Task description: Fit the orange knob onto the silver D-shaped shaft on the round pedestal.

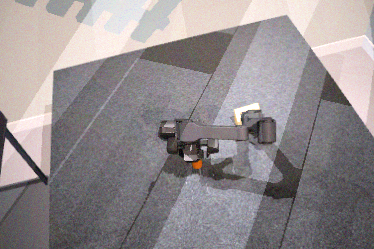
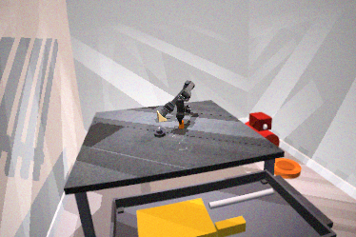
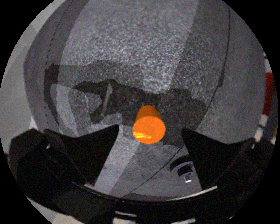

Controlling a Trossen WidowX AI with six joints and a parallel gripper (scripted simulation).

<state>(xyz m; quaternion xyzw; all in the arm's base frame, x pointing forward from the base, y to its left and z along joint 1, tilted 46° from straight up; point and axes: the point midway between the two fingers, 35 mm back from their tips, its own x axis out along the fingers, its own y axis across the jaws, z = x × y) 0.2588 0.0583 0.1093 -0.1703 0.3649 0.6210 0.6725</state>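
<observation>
Right now my gripper tip is 10 mm above the orange knob. Round my gripper tip: dark round pedestal (190 mm to the right, 70 mm ahead, 20 mm below).
</observation>
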